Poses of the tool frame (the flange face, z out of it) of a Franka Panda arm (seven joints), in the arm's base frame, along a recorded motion.
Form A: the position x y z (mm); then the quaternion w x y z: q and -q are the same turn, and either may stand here.
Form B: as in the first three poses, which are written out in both.
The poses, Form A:
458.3 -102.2 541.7 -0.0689 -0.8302 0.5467 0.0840
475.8 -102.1 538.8 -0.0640 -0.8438 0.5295 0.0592
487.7 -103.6 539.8 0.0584 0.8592 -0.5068 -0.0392
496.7 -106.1 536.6 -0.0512 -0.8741 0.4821 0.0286
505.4 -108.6 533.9 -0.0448 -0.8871 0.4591 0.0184
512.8 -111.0 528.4 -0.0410 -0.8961 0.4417 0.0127
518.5 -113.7 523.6 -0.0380 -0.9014 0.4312 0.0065
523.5 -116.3 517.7 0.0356 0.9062 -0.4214 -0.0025
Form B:
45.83 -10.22 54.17 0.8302 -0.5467 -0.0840 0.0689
47.58 -10.21 53.88 0.8438 -0.5295 -0.0592 0.0640
48.77 -10.36 53.98 0.8592 -0.5068 -0.0392 0.0584
49.67 -10.61 53.66 0.8741 -0.4821 -0.0286 0.0512
50.54 -10.86 53.39 0.8871 -0.4591 -0.0184 0.0448
51.28 -11.10 52.84 0.8961 -0.4417 -0.0127 0.0410
51.85 -11.37 52.36 0.9014 -0.4312 -0.0065 0.0380
52.35 -11.63 51.77 0.9062 -0.4214 -0.0025 0.0356

